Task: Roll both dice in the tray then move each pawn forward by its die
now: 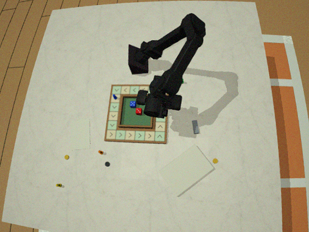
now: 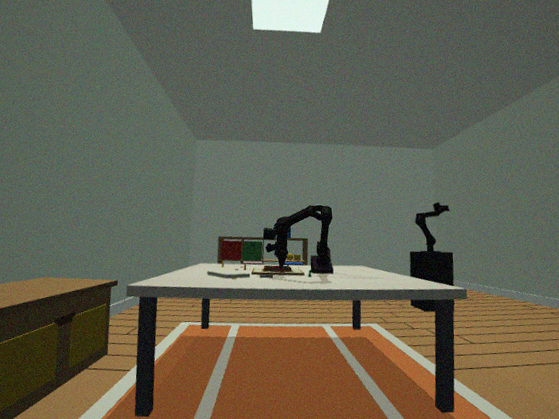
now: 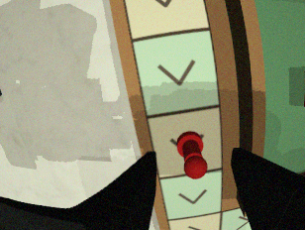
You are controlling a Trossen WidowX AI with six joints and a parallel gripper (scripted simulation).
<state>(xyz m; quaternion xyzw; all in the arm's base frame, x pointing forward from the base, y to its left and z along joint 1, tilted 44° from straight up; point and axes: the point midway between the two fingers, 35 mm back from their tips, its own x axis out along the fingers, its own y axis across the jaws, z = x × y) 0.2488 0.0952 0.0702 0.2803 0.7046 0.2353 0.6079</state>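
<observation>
Right now the red pawn is 10 mm below my gripper tip. Round my gripper tip: green tray 20 mm ahead, 110 mm to the right, 30 mm below; green pawn 150 mm behind, 90 mm to the left, 20 mm below; grey block 80 mm ahead, 160 mm to the left, 30 mm below.
</observation>
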